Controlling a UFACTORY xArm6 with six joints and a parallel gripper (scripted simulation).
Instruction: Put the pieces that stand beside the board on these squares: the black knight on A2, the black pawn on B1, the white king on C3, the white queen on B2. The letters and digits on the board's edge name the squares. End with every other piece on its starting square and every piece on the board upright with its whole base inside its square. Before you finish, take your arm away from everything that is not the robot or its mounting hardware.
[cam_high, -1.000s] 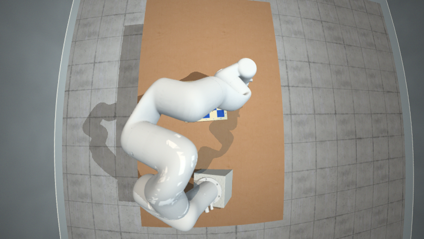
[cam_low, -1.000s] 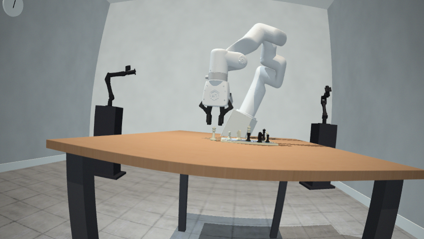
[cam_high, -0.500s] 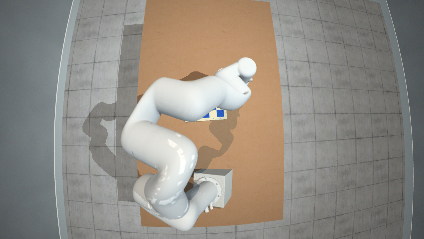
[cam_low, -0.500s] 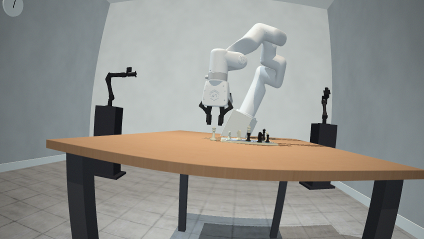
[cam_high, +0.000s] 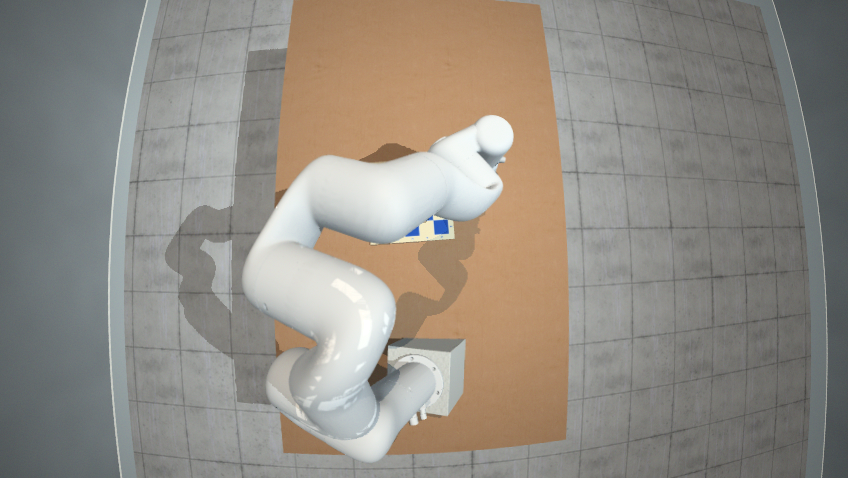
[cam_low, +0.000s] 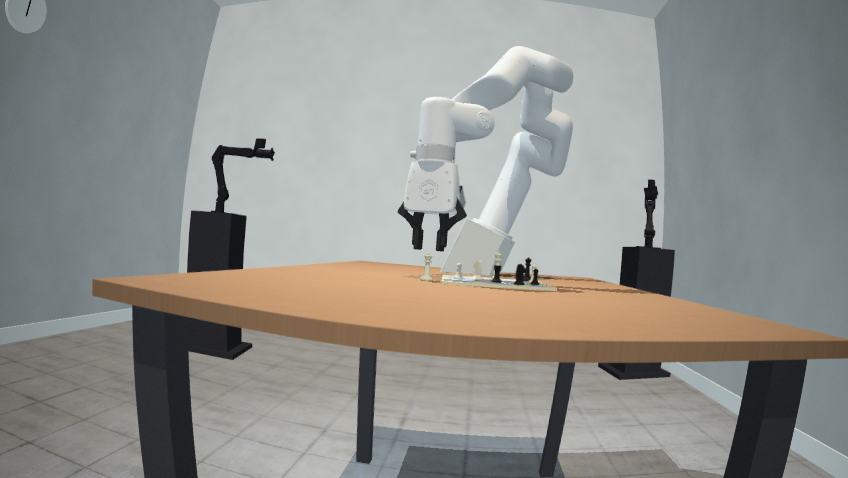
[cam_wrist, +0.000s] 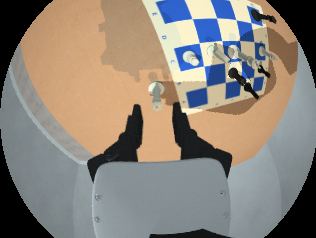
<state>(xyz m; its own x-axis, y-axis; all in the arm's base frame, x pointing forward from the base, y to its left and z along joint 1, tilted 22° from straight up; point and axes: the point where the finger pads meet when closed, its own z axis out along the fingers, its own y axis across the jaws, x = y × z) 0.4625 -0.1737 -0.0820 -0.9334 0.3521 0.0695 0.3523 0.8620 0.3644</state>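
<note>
Right now my hand is 3 cm past the white piece, 14 cm to the right of it and 4 cm above it. Round my hand: black chess piece 10 cm behind, 22 cm to the left, 5 cm below; then pale piece 4 cm behind, 10 cm to the left, 6 cm below; then chessboard 3 cm behind, 14 cm to the left, 7 cm below.
</note>
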